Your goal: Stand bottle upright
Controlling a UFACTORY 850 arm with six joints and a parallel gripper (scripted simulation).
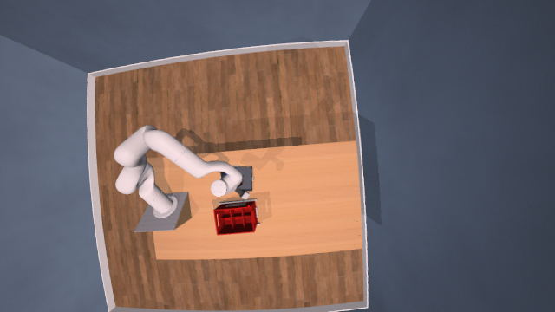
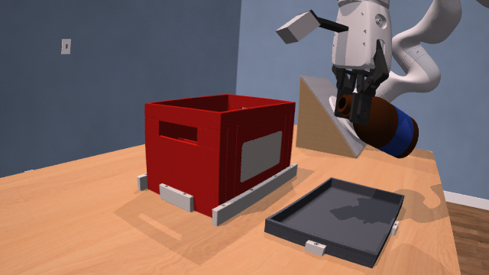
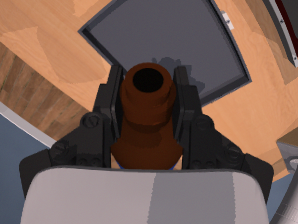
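The brown bottle lies 4 cm behind my hand, 4 cm to the left of it and 2 cm below it. From my hand the other things lie so: dark grey tray: 7 cm behind, 1 cm to the left, 19 cm below; then red crate: 10 cm behind, 27 cm to the right, 12 cm below.
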